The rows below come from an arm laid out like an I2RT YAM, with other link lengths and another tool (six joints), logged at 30 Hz.
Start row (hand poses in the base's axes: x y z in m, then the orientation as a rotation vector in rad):
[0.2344 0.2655 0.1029 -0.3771 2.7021 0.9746]
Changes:
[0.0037 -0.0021 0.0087 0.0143 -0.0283 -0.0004]
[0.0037 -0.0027 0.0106 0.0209 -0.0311 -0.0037]
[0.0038 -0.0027 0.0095 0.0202 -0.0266 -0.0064]
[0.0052 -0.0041 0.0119 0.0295 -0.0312 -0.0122]
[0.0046 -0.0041 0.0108 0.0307 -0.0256 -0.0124]
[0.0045 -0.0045 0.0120 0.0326 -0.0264 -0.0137]
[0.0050 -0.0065 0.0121 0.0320 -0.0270 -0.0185]
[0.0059 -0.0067 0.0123 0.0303 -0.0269 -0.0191]
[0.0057 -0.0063 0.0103 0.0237 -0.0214 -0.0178]
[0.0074 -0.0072 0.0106 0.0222 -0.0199 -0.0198]
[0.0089 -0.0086 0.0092 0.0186 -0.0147 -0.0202]
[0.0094 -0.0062 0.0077 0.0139 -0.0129 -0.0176]
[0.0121 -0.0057 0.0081 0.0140 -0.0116 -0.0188]
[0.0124 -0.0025 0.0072 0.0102 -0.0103 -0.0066]
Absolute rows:
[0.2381 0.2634 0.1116 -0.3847 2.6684 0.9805]
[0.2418 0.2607 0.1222 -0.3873 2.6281 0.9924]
[0.2456 0.2580 0.1317 -0.3845 2.5920 1.0041]
[0.2508 0.2539 0.1436 -0.3735 2.5458 1.0229]
[0.2554 0.2498 0.1544 -0.3596 2.5037 1.0448]
[0.2599 0.2453 0.1664 -0.3440 2.4595 1.0674]
[0.2649 0.2388 0.1785 -0.3229 2.4145 1.0862]
[0.2708 0.2321 0.1908 -0.3019 2.3704 1.1020]
[0.2765 0.2258 0.2011 -0.2823 2.3352 1.1124]
[0.2839 0.2186 0.2117 -0.2604 2.3019 1.1203]
[0.2928 0.2100 0.2209 -0.2370 2.2752 1.1256]
[0.3022 0.2038 0.2286 -0.2177 2.2532 1.1274]
[0.3143 0.1981 0.2367 -0.1965 2.2320 1.1290]
[0.3267 0.1956 0.2439 -0.1902 2.2159 1.1332]

